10 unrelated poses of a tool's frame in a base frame.
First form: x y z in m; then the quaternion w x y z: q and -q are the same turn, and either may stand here.
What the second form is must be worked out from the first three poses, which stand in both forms.
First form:
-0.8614 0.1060 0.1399 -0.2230 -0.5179 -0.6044 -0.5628
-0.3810 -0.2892 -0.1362 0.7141 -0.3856 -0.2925 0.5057
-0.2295 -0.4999 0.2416 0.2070 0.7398 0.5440 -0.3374
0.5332 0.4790 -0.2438 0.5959 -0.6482 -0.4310 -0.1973
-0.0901 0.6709 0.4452 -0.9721 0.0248 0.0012 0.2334
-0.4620 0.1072 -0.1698 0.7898 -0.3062 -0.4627 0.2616
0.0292 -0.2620 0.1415 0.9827 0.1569 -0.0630 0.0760
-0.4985 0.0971 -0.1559 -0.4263 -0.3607 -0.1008 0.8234
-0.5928 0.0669 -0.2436 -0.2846 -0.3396 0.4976 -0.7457
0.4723 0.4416 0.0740 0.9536 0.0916 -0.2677 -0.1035
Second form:
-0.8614 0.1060 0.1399 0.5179 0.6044 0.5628 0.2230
-0.3810 -0.2892 -0.1362 -0.3856 -0.2925 0.5057 0.7141
-0.2295 -0.4999 0.2416 0.7398 0.5440 -0.3374 0.2070
0.5332 0.4790 -0.2438 -0.6482 -0.4310 -0.1973 0.5959
-0.0901 0.6709 0.4452 -0.0248 -0.0012 -0.2334 0.9721
-0.4620 0.1072 -0.1698 -0.3062 -0.4627 0.2616 0.7898
0.0292 -0.2620 0.1415 0.1569 -0.0630 0.0760 0.9827
-0.4985 0.0971 -0.1559 0.3607 0.1008 -0.8234 0.4263
-0.5928 0.0669 -0.2436 0.3396 -0.4976 0.7457 0.2846
0.4723 0.4416 0.0740 0.0916 -0.2677 -0.1035 0.9536

